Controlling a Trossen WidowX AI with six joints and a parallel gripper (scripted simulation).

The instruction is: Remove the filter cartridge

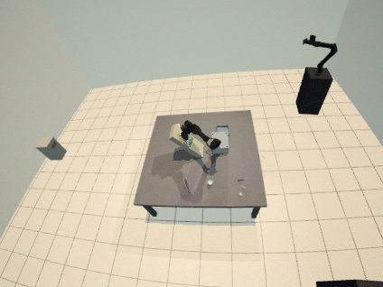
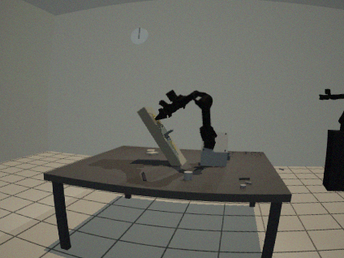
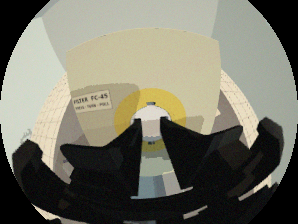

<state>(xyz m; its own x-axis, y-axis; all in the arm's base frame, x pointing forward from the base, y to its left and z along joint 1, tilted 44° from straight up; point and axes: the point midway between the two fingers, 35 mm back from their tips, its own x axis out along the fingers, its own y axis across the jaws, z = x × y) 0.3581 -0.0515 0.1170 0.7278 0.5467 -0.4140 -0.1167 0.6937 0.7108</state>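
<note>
The round white filter cartridge is 10 mm below my gripper tip and 10 mm ahead of it. The rest, counted from my gripper tip: grey square tray (390 mm behind, 340 mm to the right, 270 mm below).
</note>
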